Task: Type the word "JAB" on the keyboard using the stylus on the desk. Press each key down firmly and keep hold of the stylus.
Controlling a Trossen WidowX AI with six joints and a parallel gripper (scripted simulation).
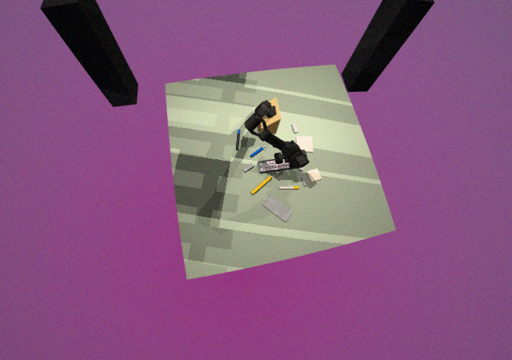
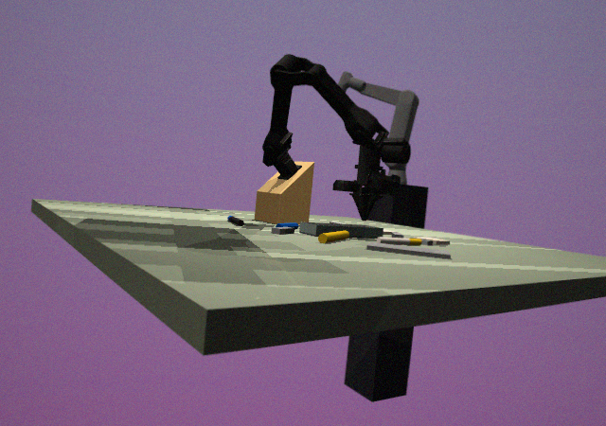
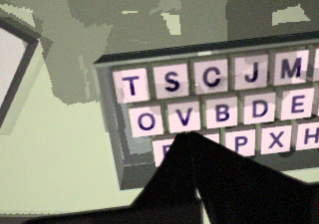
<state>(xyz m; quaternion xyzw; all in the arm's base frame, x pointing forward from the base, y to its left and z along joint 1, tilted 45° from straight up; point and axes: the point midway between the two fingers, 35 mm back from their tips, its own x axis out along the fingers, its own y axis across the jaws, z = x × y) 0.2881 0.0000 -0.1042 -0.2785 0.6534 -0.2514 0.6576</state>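
Now: the blue stylus 11 cm behind my gripper tip, 15 cm to the right of it and 3 cm below it. From my gripper tip the other things lie so: grey sheet 27 cm ahead, 10 cm to the right, 4 cm below; then stylus tip 13 cm behind, 12 cm to the right, 3 cm below; then yellow marker 12 cm ahead, 18 cm to the right, 3 cm below.
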